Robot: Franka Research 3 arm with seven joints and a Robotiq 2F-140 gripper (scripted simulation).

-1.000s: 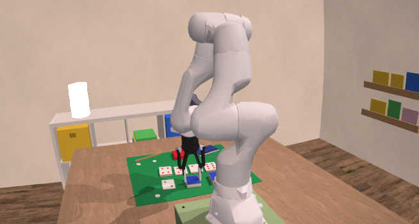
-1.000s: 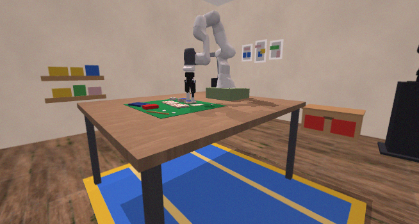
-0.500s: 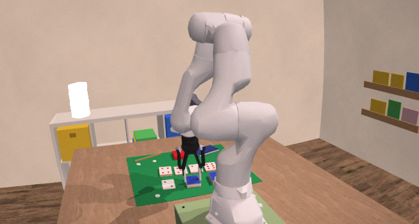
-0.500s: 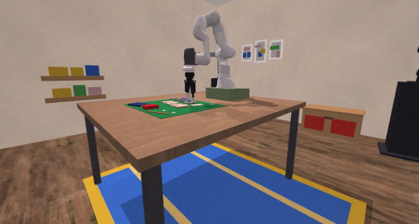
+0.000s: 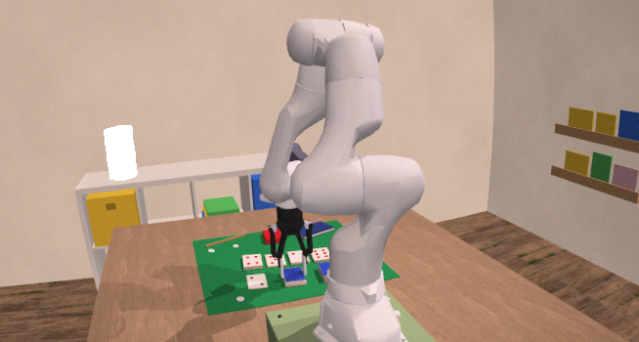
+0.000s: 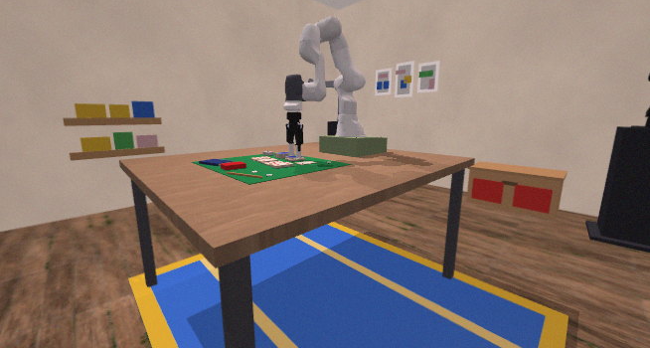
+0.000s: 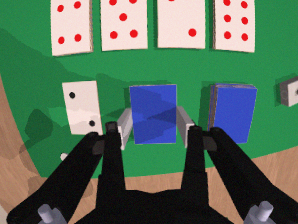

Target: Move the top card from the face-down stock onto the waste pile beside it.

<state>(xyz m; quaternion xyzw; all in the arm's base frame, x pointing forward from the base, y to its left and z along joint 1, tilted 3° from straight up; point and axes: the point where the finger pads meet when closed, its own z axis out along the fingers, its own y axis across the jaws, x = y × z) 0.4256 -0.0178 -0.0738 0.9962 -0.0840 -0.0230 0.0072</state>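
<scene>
The black-pip card is 30 mm ahead of my hand, 110 mm to the left of it and 40 mm below it. The rest, counted from my hand: red block (330 mm ahead, 40 mm to the right, 40 mm below); grey block (10 mm behind, 250 mm to the right, 30 mm below); green mat (150 mm ahead, 20 mm to the right, 60 mm below).
</scene>
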